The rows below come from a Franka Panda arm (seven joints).
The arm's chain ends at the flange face. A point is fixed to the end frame.
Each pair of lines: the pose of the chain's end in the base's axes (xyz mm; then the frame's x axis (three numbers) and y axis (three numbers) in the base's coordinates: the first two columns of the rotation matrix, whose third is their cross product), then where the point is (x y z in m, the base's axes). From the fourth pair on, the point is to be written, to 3 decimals.
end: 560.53, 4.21, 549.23, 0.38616, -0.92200, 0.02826, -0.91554, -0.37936, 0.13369
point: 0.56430 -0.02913 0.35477
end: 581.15, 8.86, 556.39, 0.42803, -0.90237, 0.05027, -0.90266, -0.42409, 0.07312
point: 0.59904 -0.02304 0.36247
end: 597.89, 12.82, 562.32, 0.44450, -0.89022, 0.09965, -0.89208, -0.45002, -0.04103
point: 0.64060 -0.01715 0.37200
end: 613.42, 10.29, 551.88, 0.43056, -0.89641, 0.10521, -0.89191, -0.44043, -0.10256
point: 0.667 -0.016 0.364
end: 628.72, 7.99, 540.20, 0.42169, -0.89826, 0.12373, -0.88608, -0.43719, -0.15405
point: 0.692 -0.017 0.355
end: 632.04, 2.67, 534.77, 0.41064, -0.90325, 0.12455, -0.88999, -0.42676, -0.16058
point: 0.697 -0.023 0.350
